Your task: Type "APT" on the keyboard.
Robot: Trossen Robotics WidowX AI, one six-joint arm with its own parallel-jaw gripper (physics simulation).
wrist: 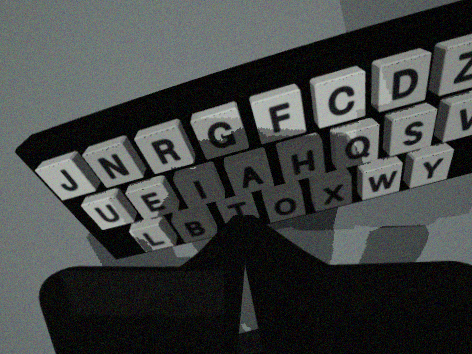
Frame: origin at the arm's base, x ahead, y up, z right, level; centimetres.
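Seen in the pictures: gripper, between the fingertips: (243,225).
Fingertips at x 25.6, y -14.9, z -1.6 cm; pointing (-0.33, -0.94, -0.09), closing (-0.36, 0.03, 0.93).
Pixels of each thing's top centre, then the offset from my fingertips to it. Level surfaces: height alone.
- black keyboard, centre of its top: (316,159) dx +2.5, dy +0.3, dz +3.5 cm
- T key, centre of its top: (238,211) dx +0.8, dy -0.1, dz +0.1 cm
- B, centre of its top: (194,228) dx +0.9, dy +0.3, dz -1.8 cm
- I, centre of its top: (199,190) dx +2.8, dy +0.3, dz -0.8 cm
- H, centre of its top: (302,162) dx +2.5, dy +0.3, dz +3.0 cm
- J, centre of its top: (66,181) dx +4.9, dy +0.3, dz -4.9 cm
- Z, centre of its top: (467,66) dx +4.1, dy +0.3, dz +8.3 cm
- grey surface, height of its surface: dy -1.3 cm
The black keyboard (200,85) runs slanted across the wrist view, with its right end cut off by the frame edge. The A key (251,173) is in the middle row, in shadow. The T key (236,207) is in the bottom row, between B and O; its lower part is hidden behind the fingertips. No P key shows in this view. My gripper (243,225) is shut and empty, with its dark fingertips together in front of the lower part of the T key. Whether the tips touch the key cannot be told.
Neighbouring keys are B (195,229) on the left, O (286,206) on the right and I (200,188) and H (303,161) in the middle row. A top row runs from J (66,177) to Z (461,67). Shadows fall on the grey surface (125,50) around the keyboard.
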